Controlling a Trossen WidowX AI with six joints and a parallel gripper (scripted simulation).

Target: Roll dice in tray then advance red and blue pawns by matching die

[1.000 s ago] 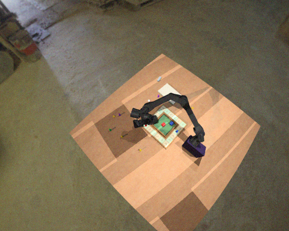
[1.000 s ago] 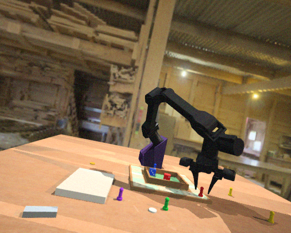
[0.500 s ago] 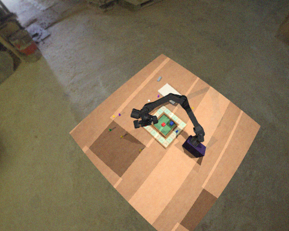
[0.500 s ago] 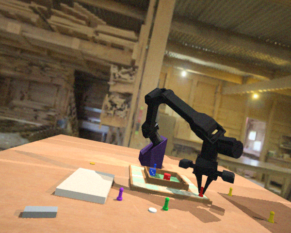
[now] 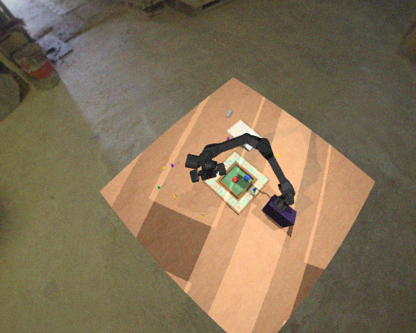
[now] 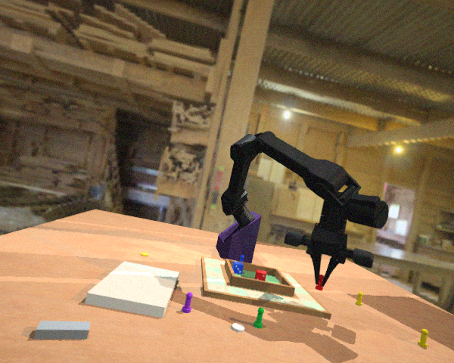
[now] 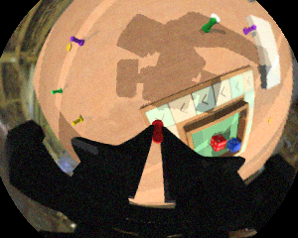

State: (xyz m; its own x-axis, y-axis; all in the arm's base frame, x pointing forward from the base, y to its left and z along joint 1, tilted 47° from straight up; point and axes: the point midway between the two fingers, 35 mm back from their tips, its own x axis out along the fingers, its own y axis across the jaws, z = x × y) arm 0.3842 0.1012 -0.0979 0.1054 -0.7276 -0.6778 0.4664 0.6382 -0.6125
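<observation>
Now: the blue pawn 22 cm behind my gripper tip, 15 cm to the right of it and 3 cm below it. The rest, counted from my gripper tip: white disc (19 cm to the right, 15 cm ahead, 6 cm below); green tray (12 cm to the right, 11 cm behind, 6 cm below); red pawn (1 cm above).
</observation>
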